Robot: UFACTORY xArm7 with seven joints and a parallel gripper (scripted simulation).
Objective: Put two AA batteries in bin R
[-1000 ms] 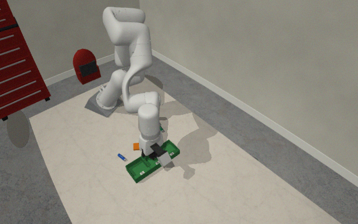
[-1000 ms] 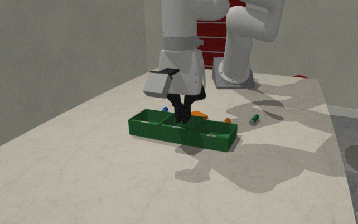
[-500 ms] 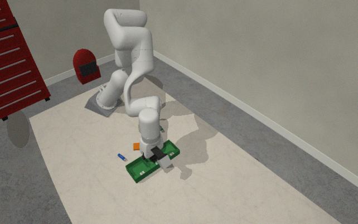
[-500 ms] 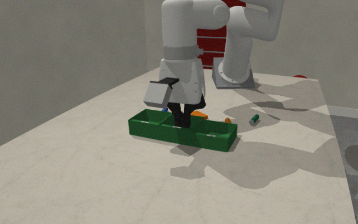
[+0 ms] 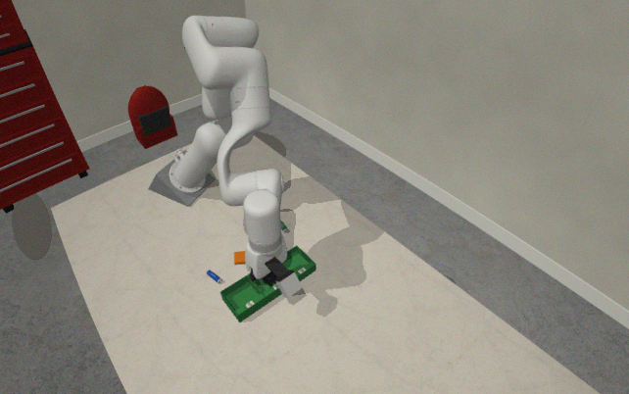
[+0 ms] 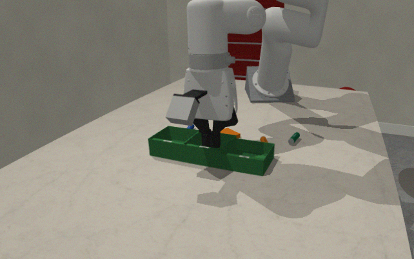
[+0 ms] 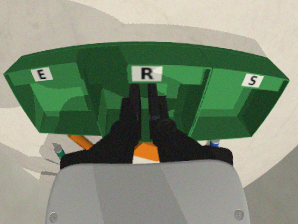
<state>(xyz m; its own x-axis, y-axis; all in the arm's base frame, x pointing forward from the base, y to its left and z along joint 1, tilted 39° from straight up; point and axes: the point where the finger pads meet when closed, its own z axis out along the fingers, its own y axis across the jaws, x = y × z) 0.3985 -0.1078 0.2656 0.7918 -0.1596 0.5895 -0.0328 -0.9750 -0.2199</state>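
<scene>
Now: the green three-part bin tray 20 mm below my hand. Round my hand: red battery: 70 mm behind, 50 mm to the left, 30 mm below; orange block: 120 mm behind, 30 mm below; orange battery: 100 mm to the left, 80 mm behind, 30 mm below.
</scene>
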